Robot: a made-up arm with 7 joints. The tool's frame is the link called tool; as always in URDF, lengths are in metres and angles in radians.
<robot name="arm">
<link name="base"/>
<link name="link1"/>
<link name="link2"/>
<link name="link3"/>
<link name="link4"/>
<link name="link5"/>
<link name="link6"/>
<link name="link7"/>
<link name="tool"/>
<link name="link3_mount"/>
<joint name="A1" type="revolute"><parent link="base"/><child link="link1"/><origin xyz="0.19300 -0.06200 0.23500" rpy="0.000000 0.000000 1.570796"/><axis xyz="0 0 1"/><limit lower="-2.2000" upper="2.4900"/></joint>
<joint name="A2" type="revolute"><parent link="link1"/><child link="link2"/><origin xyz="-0.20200 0.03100 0.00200" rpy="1.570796 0.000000 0.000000"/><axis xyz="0 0 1"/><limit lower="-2.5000" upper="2.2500"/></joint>
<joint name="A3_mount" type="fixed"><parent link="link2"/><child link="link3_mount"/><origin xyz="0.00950 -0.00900 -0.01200" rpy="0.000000 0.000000 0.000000"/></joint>
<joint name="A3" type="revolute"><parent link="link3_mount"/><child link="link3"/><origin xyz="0.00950 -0.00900 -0.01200" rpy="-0.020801 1.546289 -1.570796"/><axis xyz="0 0 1"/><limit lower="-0.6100" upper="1.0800"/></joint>
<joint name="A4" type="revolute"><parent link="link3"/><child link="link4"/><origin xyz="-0.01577 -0.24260 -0.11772" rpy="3.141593 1.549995 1.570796"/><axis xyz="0 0 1"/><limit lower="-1.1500" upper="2.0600"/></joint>
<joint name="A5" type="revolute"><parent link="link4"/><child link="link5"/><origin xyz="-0.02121 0.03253 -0.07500" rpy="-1.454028 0.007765 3.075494"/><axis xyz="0 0 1"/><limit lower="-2.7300" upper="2.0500"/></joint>
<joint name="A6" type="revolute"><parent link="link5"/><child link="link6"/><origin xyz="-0.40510 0.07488 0.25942" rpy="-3.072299 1.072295 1.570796"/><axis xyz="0 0 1"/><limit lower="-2.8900" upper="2.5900"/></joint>
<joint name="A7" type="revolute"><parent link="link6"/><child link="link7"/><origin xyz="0.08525 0.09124 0.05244" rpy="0.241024 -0.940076 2.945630"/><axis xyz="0 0 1"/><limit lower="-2.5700" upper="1.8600"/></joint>
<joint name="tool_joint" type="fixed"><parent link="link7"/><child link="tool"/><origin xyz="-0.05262 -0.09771 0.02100" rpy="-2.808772 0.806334 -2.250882"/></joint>
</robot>
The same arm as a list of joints. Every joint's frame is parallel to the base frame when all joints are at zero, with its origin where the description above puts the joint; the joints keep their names.
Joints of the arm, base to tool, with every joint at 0 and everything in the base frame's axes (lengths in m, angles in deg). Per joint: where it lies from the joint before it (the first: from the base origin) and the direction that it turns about. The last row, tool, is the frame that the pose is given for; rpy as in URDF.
A1: offset 0.193 -0.062 0.235 axis 0 0 1
A2: offset -0.031 -0.202 0.002 axis 1 0 0
A3: offset -0.024 0.019 -0.018 axis 0.0245 0.0208 -0.999483
A4: offset 0.013 -0.245 0.113 axis 0 -1 0
A5: offset -0.032 0.075 -0.022 axis 0.992294 -0.116499 -0.0422
A6: offset 0.283 0.041 0.394 axis -0.57268 -0.815171 0.086797
A7: offset -0.107 0.002 -0.083 axis -1 0 0
tool: offset -0.021 0.059 -0.094 rpy 71.11 30.53 33.08
Joint limits (deg, base to tool): -126.05..142.67 -143.24..128.92 -34.95..61.88 -65.89..118.03 -156.42..117.46 -165.58..148.4 -147.25..106.57

